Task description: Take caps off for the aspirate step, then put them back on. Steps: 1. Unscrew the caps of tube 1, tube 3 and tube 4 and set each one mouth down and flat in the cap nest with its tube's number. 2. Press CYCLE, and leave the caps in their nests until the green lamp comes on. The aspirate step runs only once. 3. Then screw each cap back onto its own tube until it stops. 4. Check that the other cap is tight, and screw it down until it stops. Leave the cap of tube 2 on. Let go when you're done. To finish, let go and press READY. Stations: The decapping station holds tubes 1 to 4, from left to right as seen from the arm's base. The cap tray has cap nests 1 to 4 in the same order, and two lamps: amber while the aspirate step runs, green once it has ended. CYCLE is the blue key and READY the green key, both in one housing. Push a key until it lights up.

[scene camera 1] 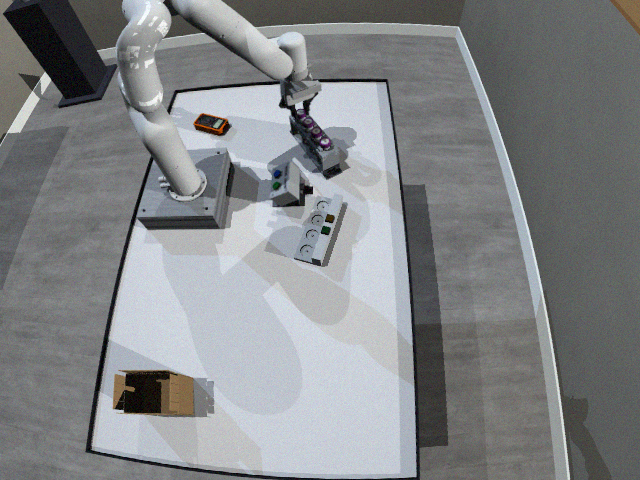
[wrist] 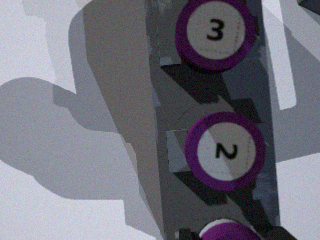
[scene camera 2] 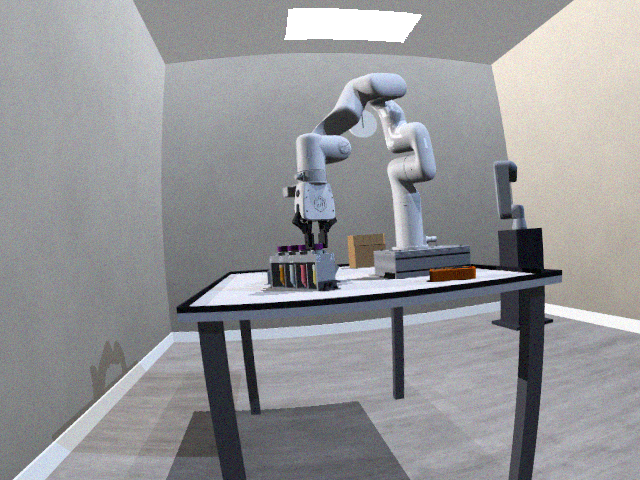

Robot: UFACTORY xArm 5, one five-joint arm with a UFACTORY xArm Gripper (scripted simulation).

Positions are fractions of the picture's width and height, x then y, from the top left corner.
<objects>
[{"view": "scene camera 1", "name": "cardboard box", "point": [0.23,0.82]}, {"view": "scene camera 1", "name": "key housing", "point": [0.45,0.41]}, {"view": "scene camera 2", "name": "cardboard box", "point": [0.56,0.52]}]
</objects>
